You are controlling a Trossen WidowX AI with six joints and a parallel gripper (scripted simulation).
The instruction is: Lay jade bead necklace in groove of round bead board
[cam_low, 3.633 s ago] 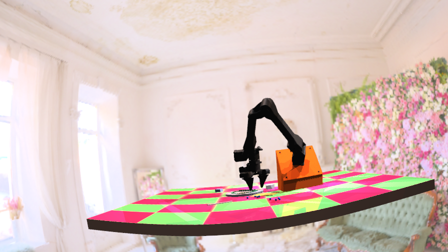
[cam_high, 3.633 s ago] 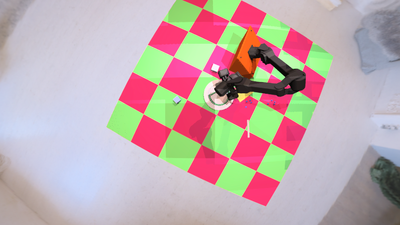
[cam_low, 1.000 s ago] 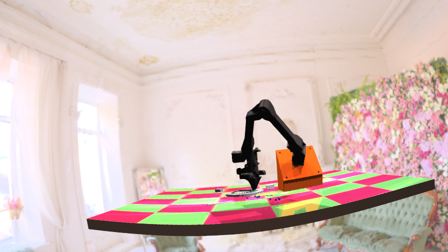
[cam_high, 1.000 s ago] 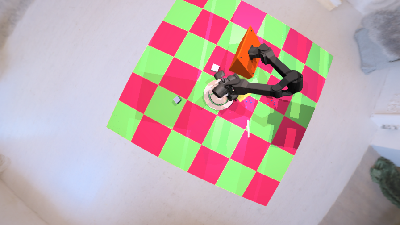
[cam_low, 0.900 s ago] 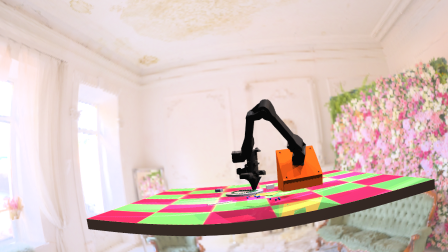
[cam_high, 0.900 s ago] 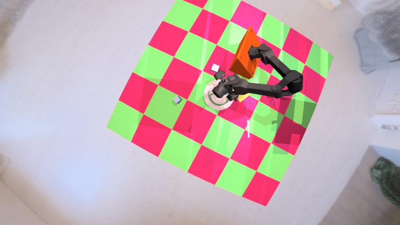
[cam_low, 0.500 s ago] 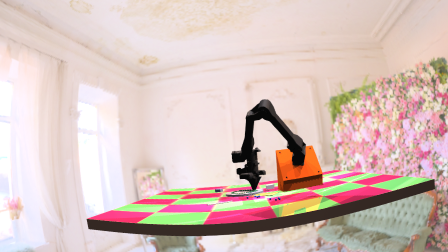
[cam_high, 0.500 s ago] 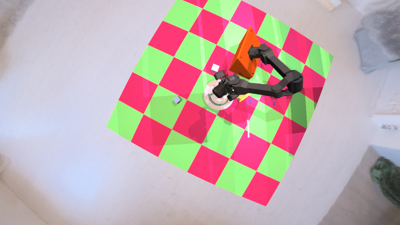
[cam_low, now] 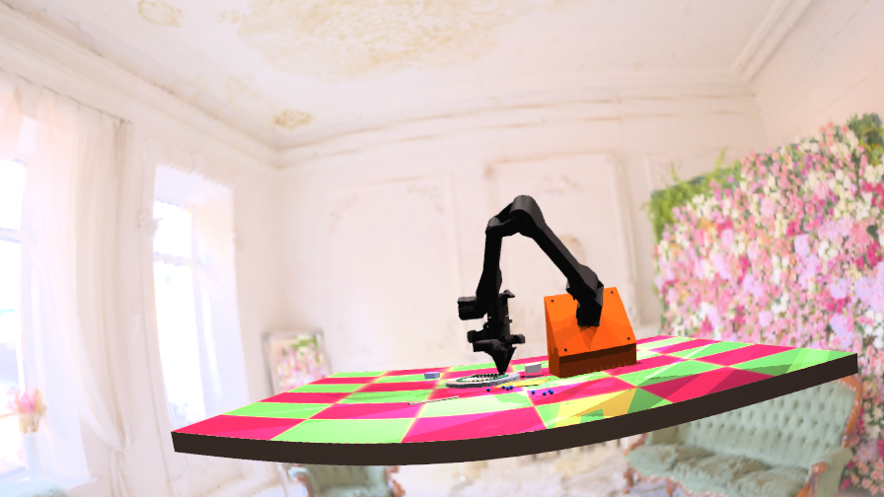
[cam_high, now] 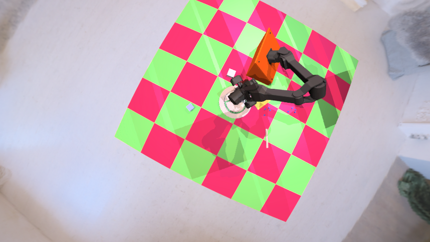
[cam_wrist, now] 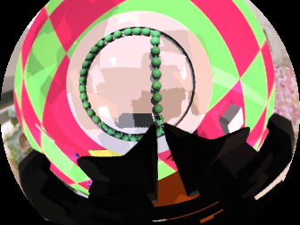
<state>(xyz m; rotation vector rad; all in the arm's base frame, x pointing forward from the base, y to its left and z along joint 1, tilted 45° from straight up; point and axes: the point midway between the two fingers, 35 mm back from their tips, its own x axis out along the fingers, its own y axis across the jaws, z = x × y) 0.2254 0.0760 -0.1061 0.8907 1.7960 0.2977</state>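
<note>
Now: gripper tip 50 mm short of the round bead board and 10 mm above it. Round my gripper tip: pale blue cube (230 mm ahead, 220 mm to the right, 10 mm below); white cube (80 mm behind, 120 mm to the right, 10 mm below); yellow patch (50 mm behind, 120 mm to the left, 20 mm below).
</note>
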